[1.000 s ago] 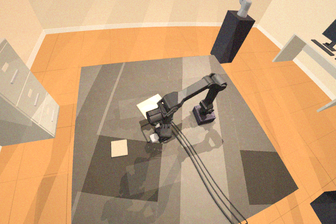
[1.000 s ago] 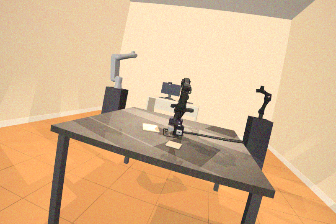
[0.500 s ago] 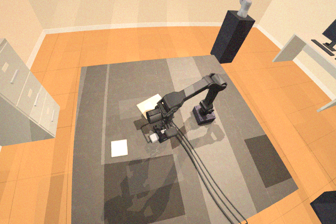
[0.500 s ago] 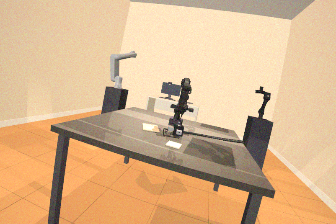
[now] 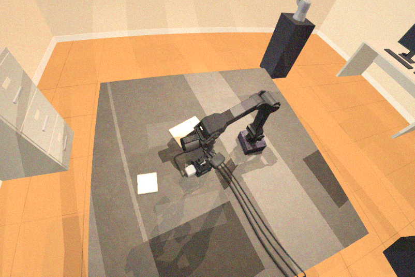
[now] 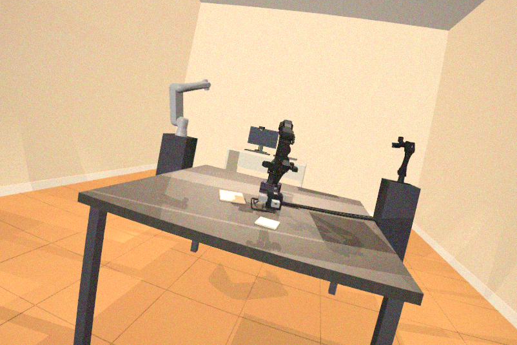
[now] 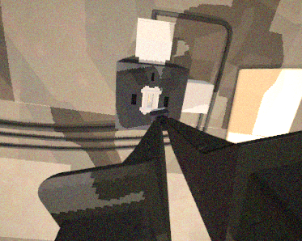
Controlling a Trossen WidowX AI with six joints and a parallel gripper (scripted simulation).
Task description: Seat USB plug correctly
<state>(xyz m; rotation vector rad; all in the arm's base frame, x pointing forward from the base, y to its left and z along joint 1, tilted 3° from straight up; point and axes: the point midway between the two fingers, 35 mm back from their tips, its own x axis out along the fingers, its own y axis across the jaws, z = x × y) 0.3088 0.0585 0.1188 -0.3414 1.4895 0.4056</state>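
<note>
Right now my gripper tip is 2 cm above the USB plug. Also, from my gripper tip: white sheet: 1 cm ahead, 23 cm to the right, 13 cm below.
</note>
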